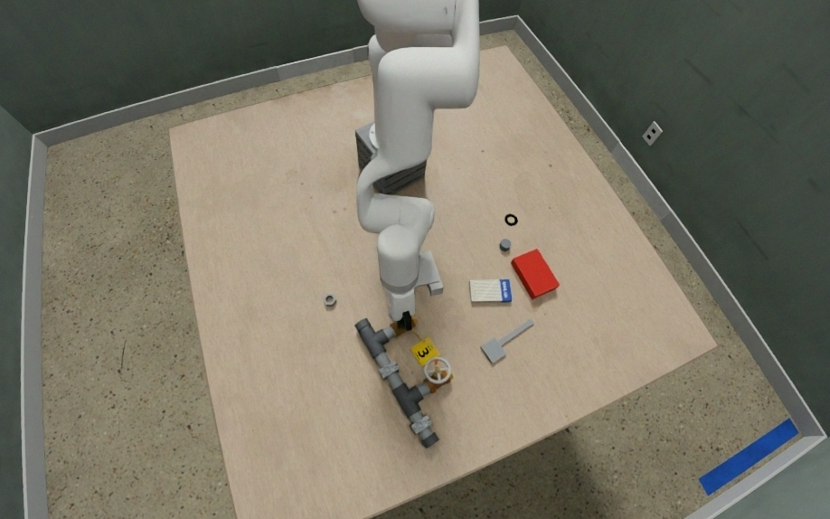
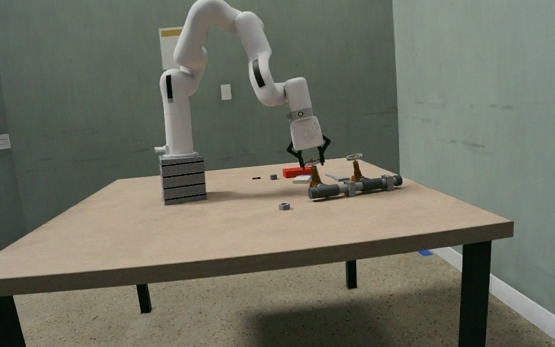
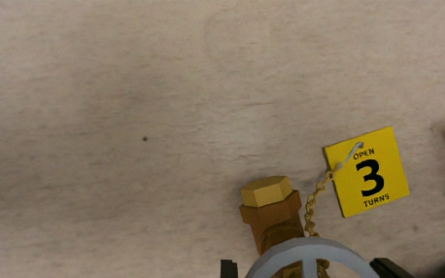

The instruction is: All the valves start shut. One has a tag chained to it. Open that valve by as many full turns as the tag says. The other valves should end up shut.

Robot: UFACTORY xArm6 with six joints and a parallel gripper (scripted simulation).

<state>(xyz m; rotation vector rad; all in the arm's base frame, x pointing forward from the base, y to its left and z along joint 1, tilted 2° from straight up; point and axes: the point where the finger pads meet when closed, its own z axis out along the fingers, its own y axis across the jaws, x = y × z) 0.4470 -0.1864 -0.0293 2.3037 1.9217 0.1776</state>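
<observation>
My hand is 9 cm short of the yellow tag, 4 cm to the right of it and 11 cm above it. The rest, counted from my hand: grey scraper 16 cm ahead, 22 cm to the left, 11 cm below; then white card 3 cm ahead, 26 cm to the left, 10 cm below; then red block 4 cm ahead, 39 cm to the left, 10 cm below.
</observation>
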